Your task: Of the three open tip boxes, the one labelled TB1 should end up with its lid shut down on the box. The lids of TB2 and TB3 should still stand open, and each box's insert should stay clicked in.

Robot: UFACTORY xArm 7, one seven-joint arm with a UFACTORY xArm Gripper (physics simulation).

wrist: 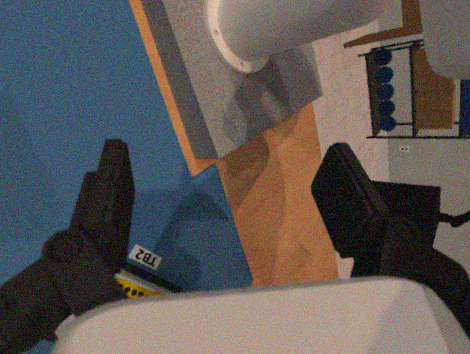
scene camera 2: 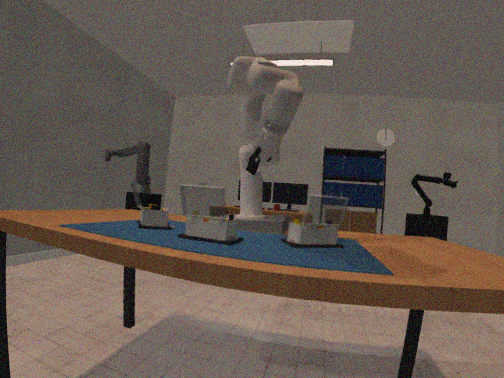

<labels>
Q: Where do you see a tip box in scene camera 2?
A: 299,236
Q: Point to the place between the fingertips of the gripper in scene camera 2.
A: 258,165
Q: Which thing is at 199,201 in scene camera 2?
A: A clear lid.
</labels>
